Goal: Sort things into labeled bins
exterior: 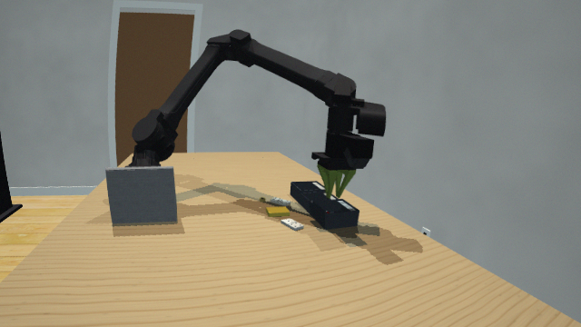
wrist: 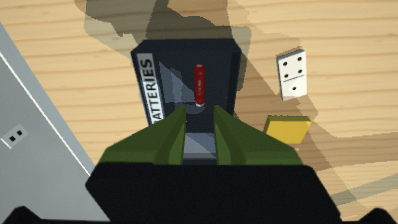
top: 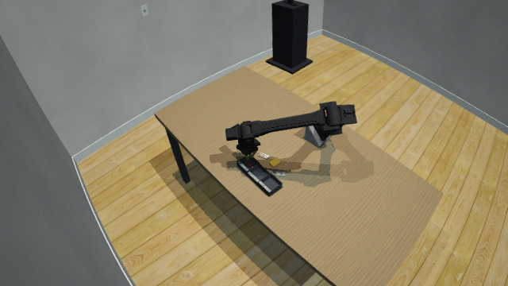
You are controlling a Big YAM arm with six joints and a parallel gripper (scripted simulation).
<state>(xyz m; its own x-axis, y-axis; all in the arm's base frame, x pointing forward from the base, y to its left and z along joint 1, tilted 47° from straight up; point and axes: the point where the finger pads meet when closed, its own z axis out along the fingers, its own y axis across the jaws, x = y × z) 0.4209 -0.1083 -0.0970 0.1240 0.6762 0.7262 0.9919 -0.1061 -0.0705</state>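
My hand is 6 cm above the red battery. Round my hand: yellow block 10 cm behind, 8 cm to the left, 6 cm below; long black bin 2 cm ahead, 8 cm to the left, 5 cm below; small nut 11 cm behind, 18 cm to the left, 6 cm below.
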